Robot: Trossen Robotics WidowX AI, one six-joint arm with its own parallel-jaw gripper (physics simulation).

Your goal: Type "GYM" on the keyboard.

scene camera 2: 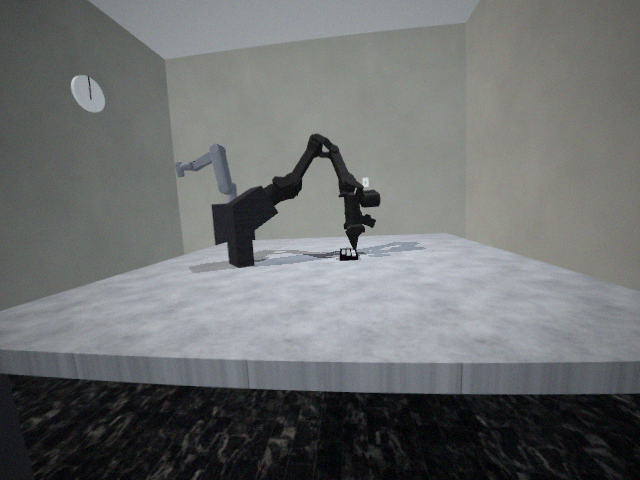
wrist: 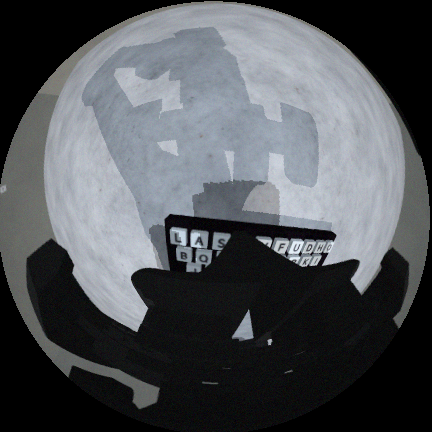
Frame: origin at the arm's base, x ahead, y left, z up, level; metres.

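Where they show: gripper, fingertip midpoint: point(scene camera 2: 354, 249) point(wrist: 238, 235); arm's base at its link origin: point(scene camera 2: 264, 200).
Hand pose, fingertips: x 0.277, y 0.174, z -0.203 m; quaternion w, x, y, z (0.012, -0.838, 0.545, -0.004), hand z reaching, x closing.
Things, the pixels of their top centre, and the offset from my fingertips. Level surfaces: height alone.
- black keyboard at its top centre: point(wrist: 265, 262) point(scene camera 2: 348, 250) 0.012 m back, 0.038 m right, 0.001 m up
- table at its surface level: 0.016 m down
- L key at its top centre: point(wrist: 177, 237) 0.023 m back, 0.042 m left, 0.001 m up
- S key at its top centre: point(wrist: 220, 242) 0.011 m back, 0.009 m left, 0.001 m up
The black keyboard point(scene camera 2: 348, 257) point(wrist: 210, 225) with pale letter keys lies on the table point(scene camera 2: 320, 315). In the wrist view, the L key point(wrist: 178, 237), A key point(wrist: 199, 240) and S key point(wrist: 220, 242) show at the left of its top row. F, U, D, H and O show at the right, with B, Q, K and I in the row below. My gripper point(scene camera 2: 355, 250) point(wrist: 238, 235) is shut and empty, its tips pointing down over the top row, between S and a partly covered key beside F. The fingers hide the middle keys; G, Y and M cannot be read. Contact is unclear.
The black arm's base point(scene camera 2: 240, 248) stands on the table to the left of the keyboard. A grey arm point(scene camera 2: 221, 169) stands behind it at the back left. The arm's shadow point(wrist: 210, 100) falls across the table beyond the keyboard. A round clock point(scene camera 2: 87, 93) hangs on the left wall.
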